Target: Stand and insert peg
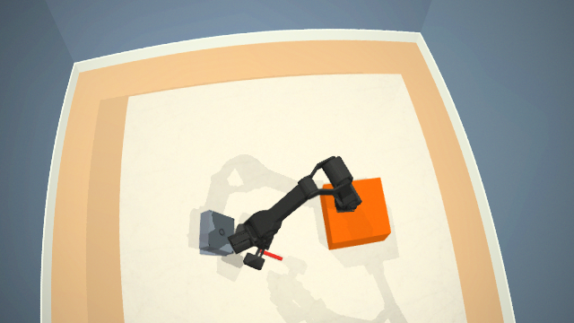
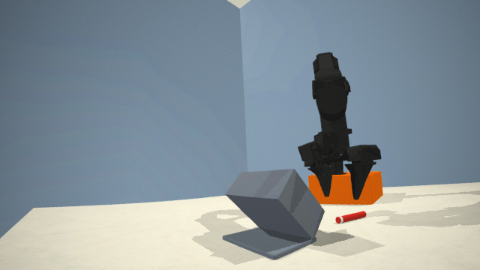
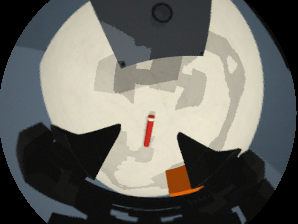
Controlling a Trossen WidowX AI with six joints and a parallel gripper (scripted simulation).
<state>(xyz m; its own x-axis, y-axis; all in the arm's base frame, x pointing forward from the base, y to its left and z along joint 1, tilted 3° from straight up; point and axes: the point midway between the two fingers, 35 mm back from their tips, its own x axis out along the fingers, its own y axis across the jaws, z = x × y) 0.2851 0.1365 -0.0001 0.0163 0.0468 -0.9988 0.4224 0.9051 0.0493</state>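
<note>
The red peg lies 10 mm behind my gripper tip and 50 mm below it. From my gripper tip the other things lie so: grey sloped panel: 150 mm ahead, 50 mm to the right, 10 mm above; then grey foot plate: 170 mm ahead, 60 mm to the right, 50 mm below.
</note>
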